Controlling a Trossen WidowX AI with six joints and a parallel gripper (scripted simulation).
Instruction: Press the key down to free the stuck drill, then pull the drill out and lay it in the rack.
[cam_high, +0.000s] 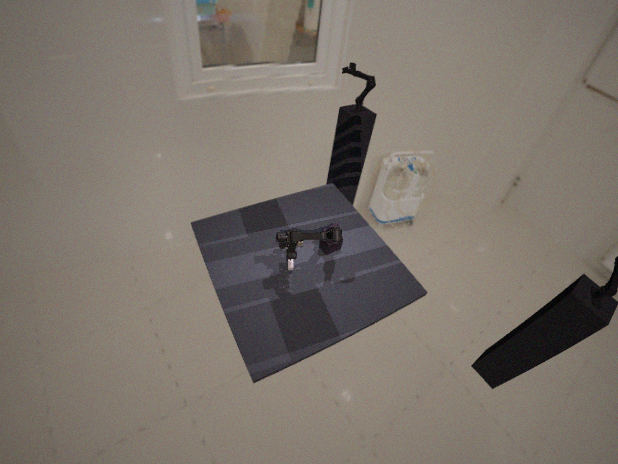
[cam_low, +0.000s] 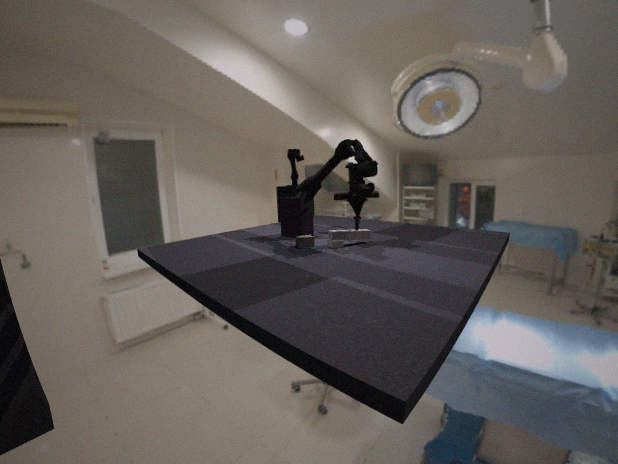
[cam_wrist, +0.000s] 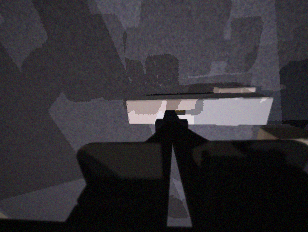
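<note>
Right now the block is 80 mm below my gripper tip, 30 mm to the right of it and 30 mm behind it.
</note>
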